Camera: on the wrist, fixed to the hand. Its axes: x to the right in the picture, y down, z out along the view.
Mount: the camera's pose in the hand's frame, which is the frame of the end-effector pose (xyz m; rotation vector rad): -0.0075 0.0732 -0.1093 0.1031 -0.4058 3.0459
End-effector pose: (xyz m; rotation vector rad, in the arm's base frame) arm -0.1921 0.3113 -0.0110 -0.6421 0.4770 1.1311
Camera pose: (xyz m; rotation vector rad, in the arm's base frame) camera -0.2663 0.2520 -0.1023 -0.7471 -0.5347 -2.0041
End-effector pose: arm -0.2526 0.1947 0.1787 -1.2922 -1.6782 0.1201
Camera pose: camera -0.1233 0.1710 0.1877 1.9989 -1.2976 -1.7038
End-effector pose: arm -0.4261 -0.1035 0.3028 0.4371 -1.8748 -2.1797
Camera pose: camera -0.3798 -0.2124 0.3609 -1.6421 -0.4758 0.2092
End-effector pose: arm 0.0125 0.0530 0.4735 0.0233 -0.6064 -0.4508
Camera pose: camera 0.0972 0.1103 0.3904 -0.8082 -0.4204 2.5621
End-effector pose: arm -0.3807 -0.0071 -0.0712 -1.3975 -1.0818 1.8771
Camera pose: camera -0.2721 -0.0213 -0.1444 0.6965 -1.0809 -0.8423
